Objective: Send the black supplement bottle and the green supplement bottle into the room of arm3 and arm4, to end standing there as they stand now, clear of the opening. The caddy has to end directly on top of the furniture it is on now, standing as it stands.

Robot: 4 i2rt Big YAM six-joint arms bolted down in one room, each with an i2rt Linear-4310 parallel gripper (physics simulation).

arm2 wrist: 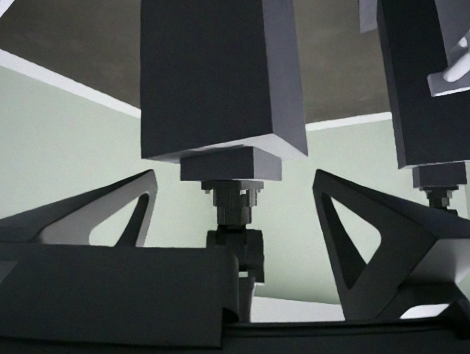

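Note:
My arm2 gripper is open; its two dark fingers stand wide apart on the left and right of the arm2 wrist view, with no object between the tips. A pedestal and an arm's base show beyond the gap, apart from the fingers. The black supplement bottle, the green supplement bottle and the caddy do not show in this view. The grippers of arm1, arm3 and arm4 do not show either.
The view is upside down. A dark pedestal bears a black arm base. A second pedestal is at the right, beside a pale roller piece. Brown floor meets a green wall along white skirting.

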